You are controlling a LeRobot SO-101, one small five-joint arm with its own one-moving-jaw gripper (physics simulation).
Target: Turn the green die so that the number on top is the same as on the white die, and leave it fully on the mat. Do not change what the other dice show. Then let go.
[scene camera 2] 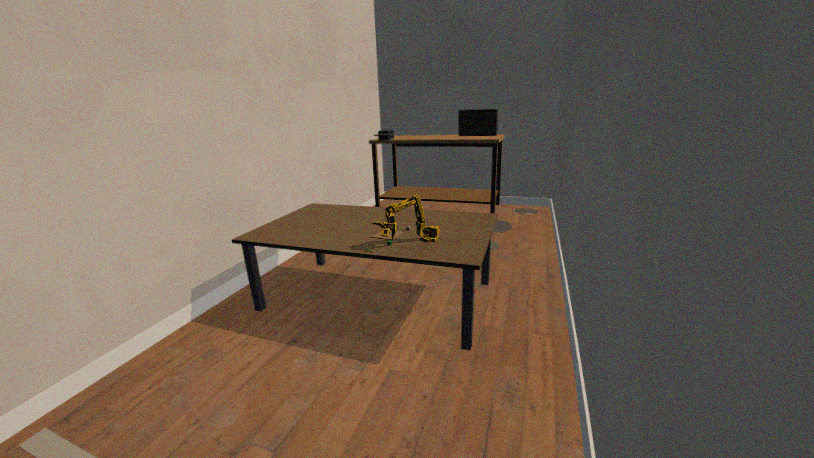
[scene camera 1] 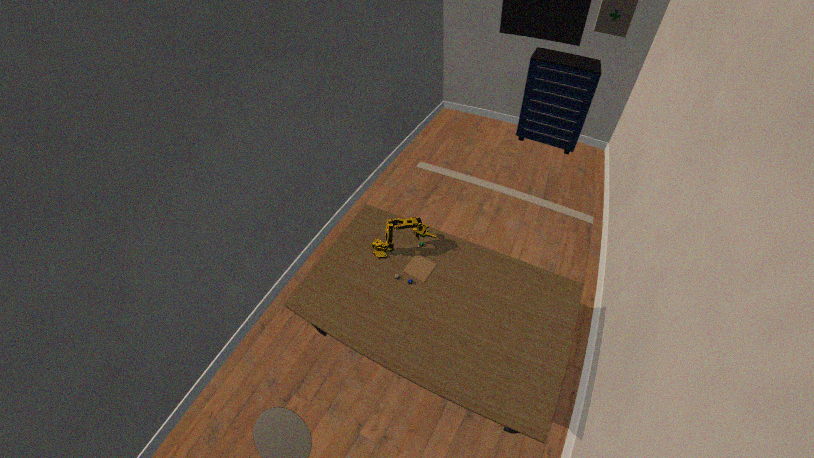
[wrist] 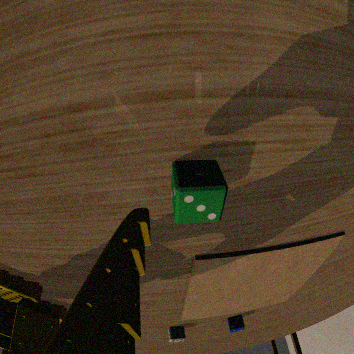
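Seen in the pictures: hand, tool point: (scene camera 2: 391,239) (scene camera 1: 419,239) (wrist: 148,221); arm's base, link origin: (scene camera 2: 426,238) (scene camera 1: 386,252) (wrist: 34,294).
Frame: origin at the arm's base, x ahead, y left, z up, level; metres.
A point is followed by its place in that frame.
The green die (scene camera 1: 421,244) {z 0.020, x 0.168, y 0.129 m} (scene camera 2: 389,243) {z 0.011, x 0.159, y 0.146 m} (wrist: 200,205) {z 0.020, x 0.164, y 0.137 m} lies on the table, off the mat (scene camera 1: 421,267) {z 0.004, x 0.234, y -0.003 m} (wrist: 240,287) {z 0.004, x 0.208, y 0.007 m}. In the wrist view its lit upper face shows three white pips in a diagonal, and the face beside it is dark. The white die (scene camera 1: 396,276) {z 0.020, x 0.144, y -0.123 m} (scene camera 2: 408,228) {z 0.012, x 0.140, y -0.110 m} (wrist: 176,333) {z 0.012, x 0.143, y -0.110 m} lies beyond the mat; its top number is too small to read. My gripper (scene camera 1: 427,239) {z 0.034, x 0.145, y 0.147 m} (scene camera 2: 382,231) {z 0.034, x 0.145, y 0.147 m} is above and close to the green die. One notched jaw shows in the wrist view, left of the die, so the gripper is fully open and empty.
A blue die (scene camera 1: 409,281) {z 0.020, x 0.222, y -0.119 m} (wrist: 236,323) {z 0.013, x 0.222, y -0.104 m} lies near the white die, beyond the mat; its number is unreadable. The table (scene camera 1: 483,336) {z 0.000, x 0.690, y -0.227 m} (scene camera 2: 318,227) {z 0.000, x 0.715, y -0.037 m} extends widely around. The arm's shadow falls across the table around the green die. A bench (scene camera 2: 435,139) stands in the background.
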